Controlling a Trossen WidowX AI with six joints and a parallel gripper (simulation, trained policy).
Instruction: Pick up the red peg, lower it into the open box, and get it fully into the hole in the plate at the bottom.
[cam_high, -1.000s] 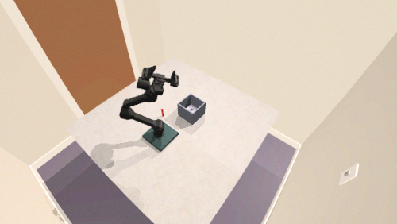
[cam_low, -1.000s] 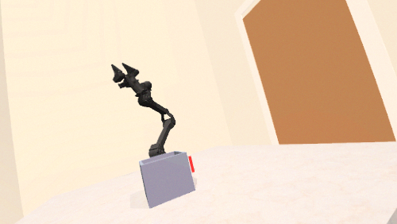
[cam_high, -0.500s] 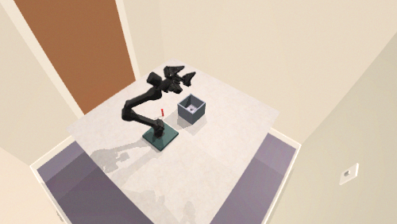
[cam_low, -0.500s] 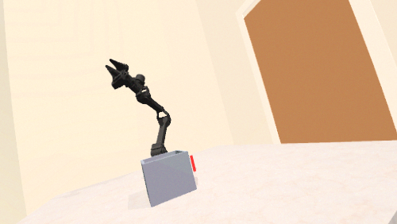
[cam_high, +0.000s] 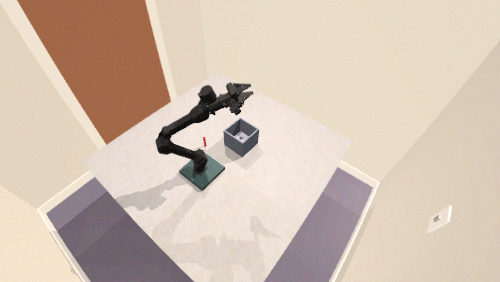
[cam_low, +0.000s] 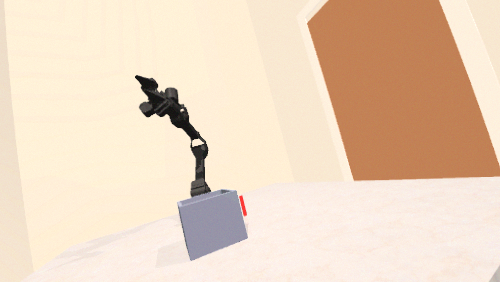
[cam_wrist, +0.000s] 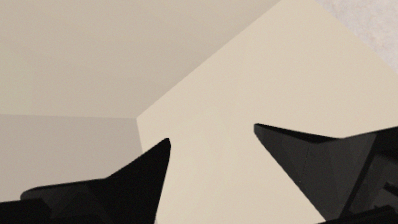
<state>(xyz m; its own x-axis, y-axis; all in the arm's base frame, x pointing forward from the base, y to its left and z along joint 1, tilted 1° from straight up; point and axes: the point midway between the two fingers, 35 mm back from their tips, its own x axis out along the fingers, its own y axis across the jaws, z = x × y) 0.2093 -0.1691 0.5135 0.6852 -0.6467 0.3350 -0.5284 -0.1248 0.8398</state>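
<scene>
Now: gripper tip 510 mm above the red peg, 300 mm to the right of it and 50 mm past it. Also, from my gripper tip: pale grey plate: 510 mm below, 110 mm to the left, 90 mm ahead.
</scene>
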